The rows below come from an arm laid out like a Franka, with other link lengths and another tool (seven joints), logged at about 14 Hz.
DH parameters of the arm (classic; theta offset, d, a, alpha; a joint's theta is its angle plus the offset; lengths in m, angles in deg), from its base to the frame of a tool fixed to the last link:
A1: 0 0.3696 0 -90
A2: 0 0 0 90
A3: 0 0.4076 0.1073 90
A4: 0 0 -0.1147 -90
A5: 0 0.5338 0 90
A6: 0 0 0.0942 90
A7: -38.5 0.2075 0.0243 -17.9
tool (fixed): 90 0.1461 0 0
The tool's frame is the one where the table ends.
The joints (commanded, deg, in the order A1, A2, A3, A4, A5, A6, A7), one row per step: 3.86, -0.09, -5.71, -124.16, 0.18, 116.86, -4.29; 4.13, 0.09, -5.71, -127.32, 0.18, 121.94, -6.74; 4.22, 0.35, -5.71, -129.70, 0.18, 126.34, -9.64; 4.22, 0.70, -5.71, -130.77, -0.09, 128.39, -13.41; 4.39, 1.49, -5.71, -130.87, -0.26, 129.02, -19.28; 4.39, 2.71, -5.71, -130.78, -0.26, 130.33, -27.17; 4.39, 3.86, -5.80, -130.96, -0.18, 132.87, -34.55; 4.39, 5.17, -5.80, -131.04, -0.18, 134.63, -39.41
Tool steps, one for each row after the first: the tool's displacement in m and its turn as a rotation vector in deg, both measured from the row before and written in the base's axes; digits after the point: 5 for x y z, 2 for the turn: 0.00036, 0.00529, -0.02640, 0.19, -1.75, 2.69; 0.00233, 0.00338, -0.01947, 0.15, -1.77, 2.97; 0.00067, 0.00225, -0.01117, -0.03, -0.63, 3.94; 0.00058, 0.00648, -0.00950, 0.13, 0.28, 6.15; 0.00433, 0.00649, -0.01143, 0.33, -0.14, 7.89; 0.00803, 0.00499, -0.01058, 0.24, -1.16, 7.25; 0.00314, 0.00360, -0.01333, 0.01, -0.33, 4.87
